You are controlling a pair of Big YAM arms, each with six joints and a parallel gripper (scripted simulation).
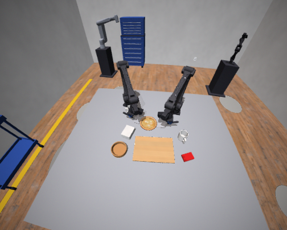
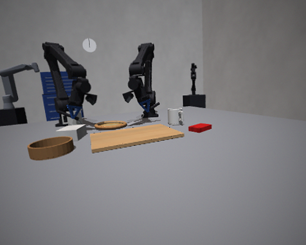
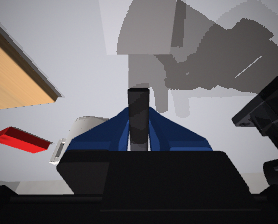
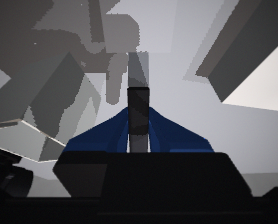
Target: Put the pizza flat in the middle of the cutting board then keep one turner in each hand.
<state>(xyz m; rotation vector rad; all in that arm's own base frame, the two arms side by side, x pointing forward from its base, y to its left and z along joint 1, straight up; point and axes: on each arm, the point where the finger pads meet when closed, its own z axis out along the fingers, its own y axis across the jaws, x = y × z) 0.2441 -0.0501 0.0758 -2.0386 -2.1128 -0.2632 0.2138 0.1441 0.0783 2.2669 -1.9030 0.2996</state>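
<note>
The pizza lies 20 cm to the left of my right hand and 7 cm below it. The rest, counted from my right hand: wooden cutting board (28 cm ahead, 30 cm to the left, 7 cm below); then wooden bowl (36 cm ahead, 1 cm to the right, 7 cm below).
</note>
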